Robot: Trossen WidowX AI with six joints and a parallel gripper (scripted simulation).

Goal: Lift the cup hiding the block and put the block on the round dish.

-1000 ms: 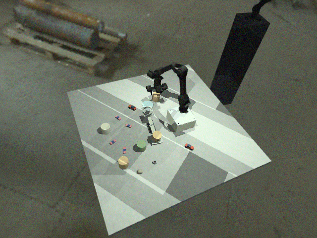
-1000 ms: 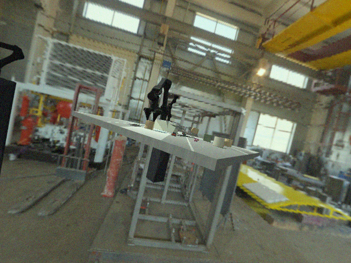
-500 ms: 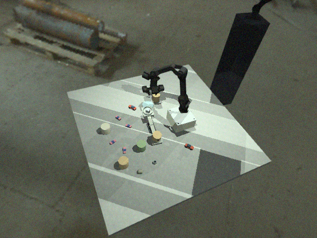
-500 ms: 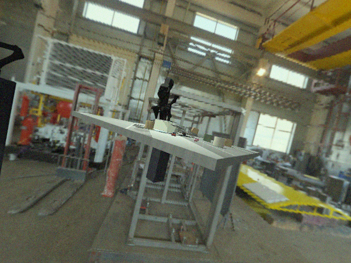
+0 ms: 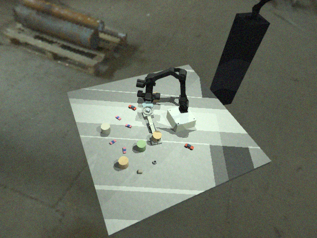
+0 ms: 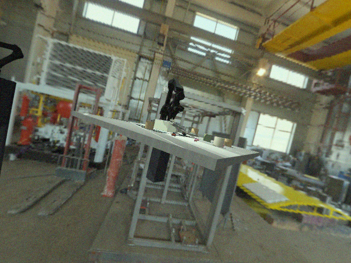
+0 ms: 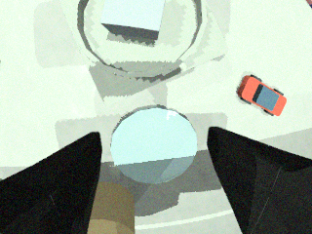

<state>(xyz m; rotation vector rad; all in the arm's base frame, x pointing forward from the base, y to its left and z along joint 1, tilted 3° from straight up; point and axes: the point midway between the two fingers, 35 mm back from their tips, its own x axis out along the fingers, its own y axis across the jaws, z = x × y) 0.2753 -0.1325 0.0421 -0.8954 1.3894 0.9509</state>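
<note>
My gripper tip is now 6 cm to the right of the grey block, 3 cm above it and 2 cm short of it. Also, from my gripper tip: green cup: 35 cm to the left, 15 cm ahead, 8 cm below; then pale blue round dish: 12 cm below, 7 cm to the right, 2 cm behind; then balance: 19 cm to the left, 8 cm below, 2 cm ahead.
</note>
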